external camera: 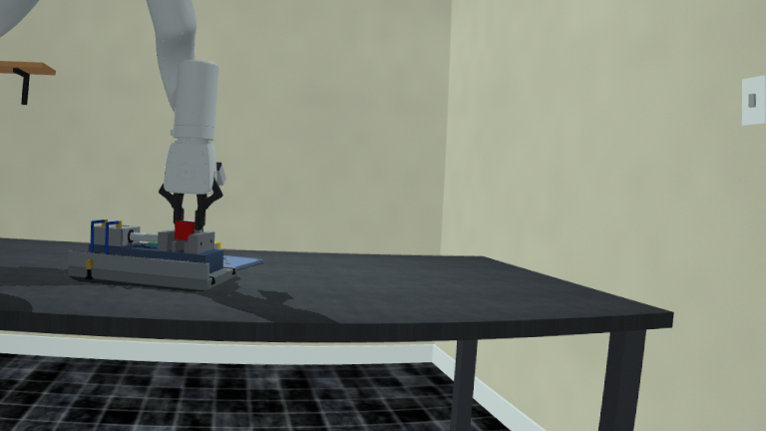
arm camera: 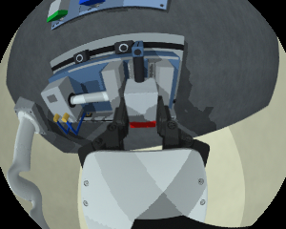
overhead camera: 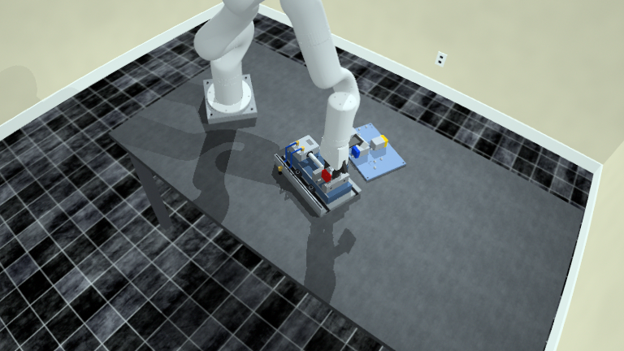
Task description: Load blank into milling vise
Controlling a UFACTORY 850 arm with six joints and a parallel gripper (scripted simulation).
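Right now the red-ended blank is 20 mm below my hand. From my hand the other things lie so: black work stop rod (10 mm ahead, 50 mm to the left, 30 mm below); then moving jaw (40 mm behind, 10 mm to the left, 40 mm below); then fixed jaw (30 mm ahead, 40 mm below).
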